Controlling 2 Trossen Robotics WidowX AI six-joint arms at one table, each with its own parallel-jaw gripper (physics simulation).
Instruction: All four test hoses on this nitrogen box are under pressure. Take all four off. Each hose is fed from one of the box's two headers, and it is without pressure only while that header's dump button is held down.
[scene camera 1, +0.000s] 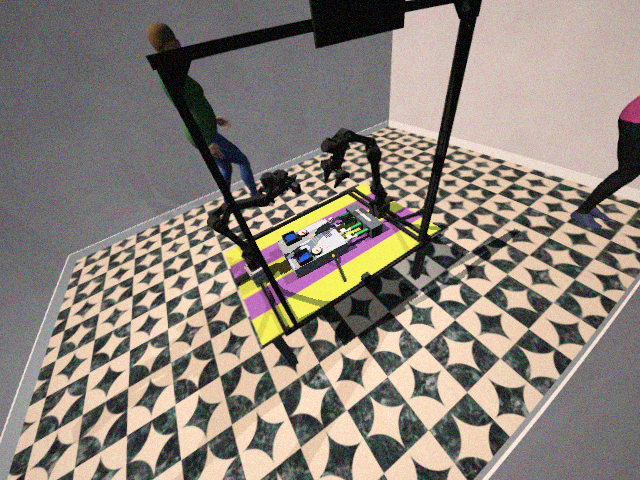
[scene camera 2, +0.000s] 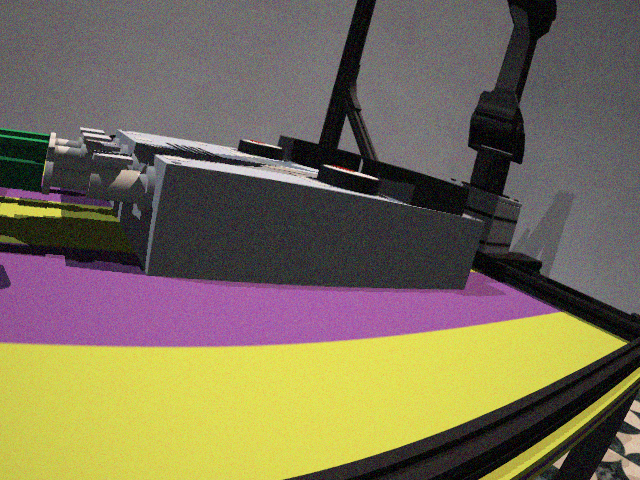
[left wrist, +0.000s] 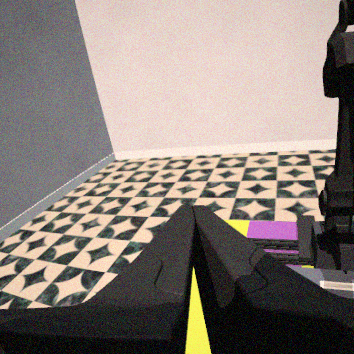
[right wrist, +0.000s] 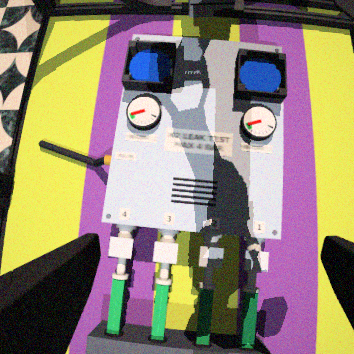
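Seen in the pictures: left gripper, fingertip midpoint: (scene camera 1: 296, 175) (left wrist: 190, 216); right gripper, fingertip midpoint: (scene camera 1: 329, 185) (right wrist: 212, 246); left arm's base, origin of the base link: (scene camera 1: 254, 265) (scene camera 2: 485, 191); right arm's base, origin of the base link: (scene camera 1: 379, 202) (left wrist: 336, 232).
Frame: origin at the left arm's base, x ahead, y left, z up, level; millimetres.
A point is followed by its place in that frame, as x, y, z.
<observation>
The grey nitrogen box (scene camera 1: 330, 238) {453, -118, -32} (scene camera 2: 310, 232) {421, 79, -67} (right wrist: 150, 175) {435, -136, -31} lies on the striped table. In the right wrist view, green hose 4 (right wrist: 116, 305) {636, -199, -47}, hose 3 (right wrist: 160, 310) {646, -131, -47}, hose 2 (right wrist: 204, 317) {660, -64, -47} and hose 1 (right wrist: 249, 320) {670, 6, -47} run from its white fittings to a grey block; a dark shadow hides detail at 2 and 1. Both blue dump buttons (right wrist: 150, 66) {246, -130, -15} (right wrist: 260, 76) {275, 57, -15} show uncovered, and both gauges (right wrist: 144, 111) {330, -142, -17} (right wrist: 258, 122) {359, 42, -17} have red needles near their green marks. My left gripper (scene camera 1: 297, 189) (left wrist: 190, 216) {439, 93, 328} is shut and empty, raised above the table. My right gripper (scene camera 1: 333, 178) {533, -79, 286} (right wrist: 212, 246) {533, -79, 286} is open and empty, above the hose end.
The grey block (scene camera 1: 368, 223) {703, -192, -31} (right wrist: 140, 342) {689, -162, -34} stands at the hoses' far end from the box. A black lever (scene camera 1: 339, 268) {371, -285, -99} (right wrist: 67, 152) {365, -305, -98} sticks out from the box's side. A black frame (scene camera 1: 448, 118) {844, -481, 582} stands over the table (scene camera 1: 382, 258) {601, -398, -112} (scene camera 2: 232, 403) {567, 212, -112}. Two people stand beyond it.
</observation>
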